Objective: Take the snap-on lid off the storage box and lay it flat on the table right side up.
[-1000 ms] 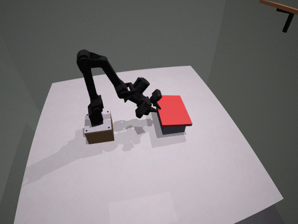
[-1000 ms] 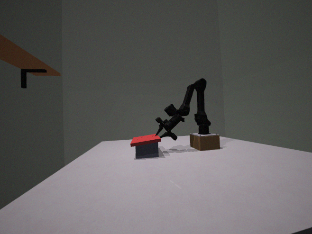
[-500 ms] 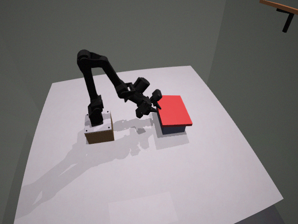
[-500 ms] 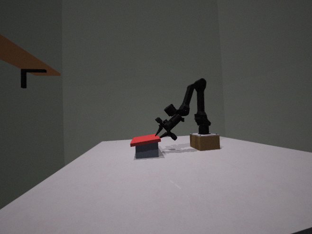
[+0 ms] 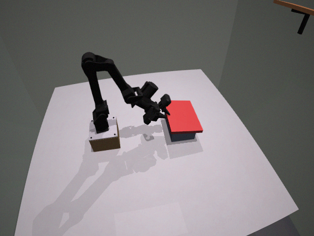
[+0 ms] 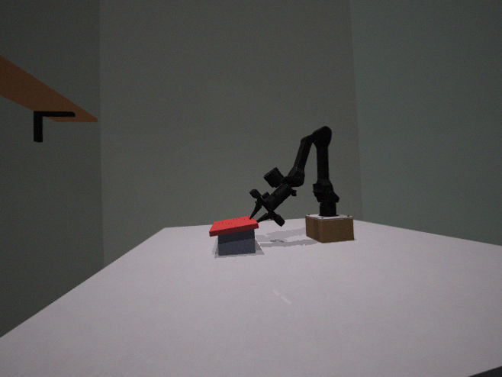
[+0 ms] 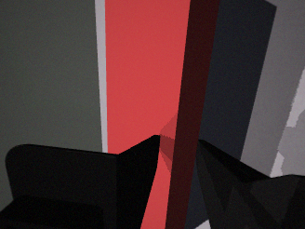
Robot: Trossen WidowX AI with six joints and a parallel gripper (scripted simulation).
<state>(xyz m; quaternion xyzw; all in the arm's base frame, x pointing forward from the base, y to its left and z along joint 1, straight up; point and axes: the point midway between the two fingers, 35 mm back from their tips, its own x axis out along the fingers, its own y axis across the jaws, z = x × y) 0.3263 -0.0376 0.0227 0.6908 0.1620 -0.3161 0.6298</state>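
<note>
The red lid is 70 mm ahead of my gripper tip and 20 mm to the right of it. Round my gripper tip: blue storage box (70 mm ahead, 50 mm below, 10 mm to the right).
</note>
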